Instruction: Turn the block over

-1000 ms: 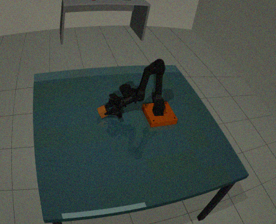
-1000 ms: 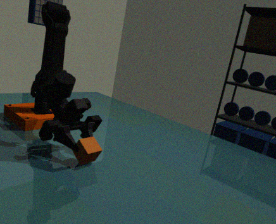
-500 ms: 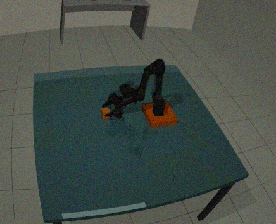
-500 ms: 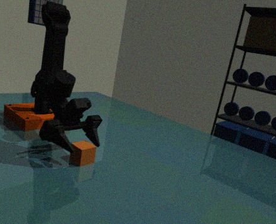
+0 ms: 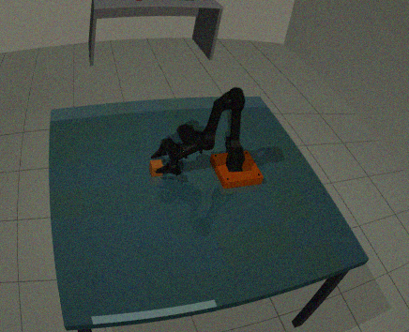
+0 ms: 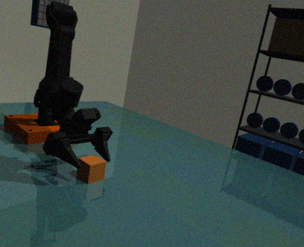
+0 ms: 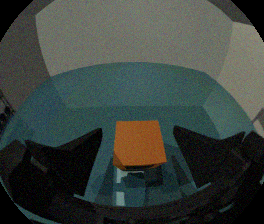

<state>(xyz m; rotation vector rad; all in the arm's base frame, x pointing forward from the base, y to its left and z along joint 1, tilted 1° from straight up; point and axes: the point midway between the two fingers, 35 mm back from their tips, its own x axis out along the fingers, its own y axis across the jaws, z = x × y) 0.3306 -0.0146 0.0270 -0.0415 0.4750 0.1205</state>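
The orange block lies 30 mm behind my gripper tip and 20 mm below it.
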